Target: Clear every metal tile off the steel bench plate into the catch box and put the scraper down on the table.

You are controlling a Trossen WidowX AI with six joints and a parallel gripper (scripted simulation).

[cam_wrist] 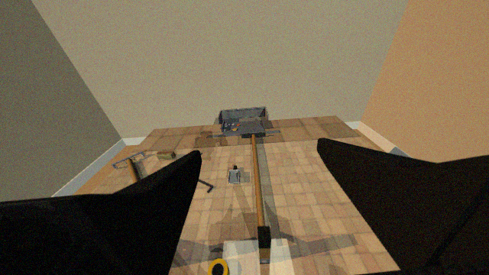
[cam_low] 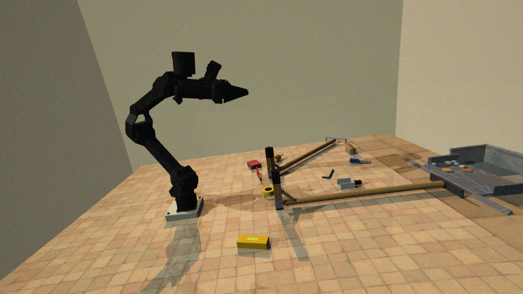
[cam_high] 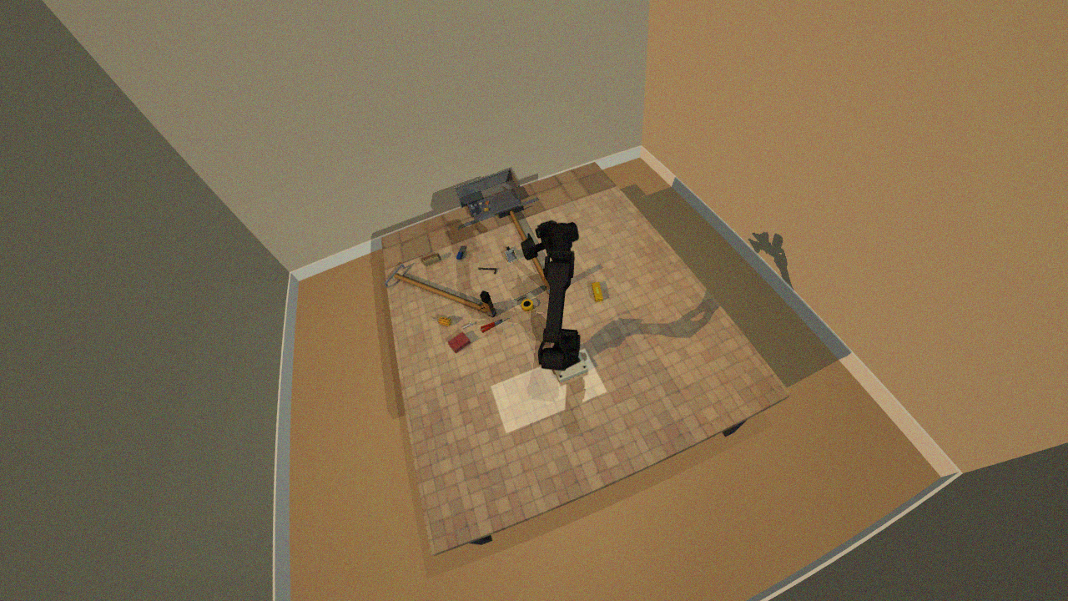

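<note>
Right now my gripper tip is 410 mm above the yellow tape roll, 110 mm to the right of it and 40 mm short of it. Round my gripper tip: red screwdriver: 400 mm below, 270 mm to the left, 20 mm ahead; yellow block: 400 mm below, 170 mm to the right, 50 mm behind; hex key: 410 mm below, 310 mm ahead, 170 mm to the left.
</note>
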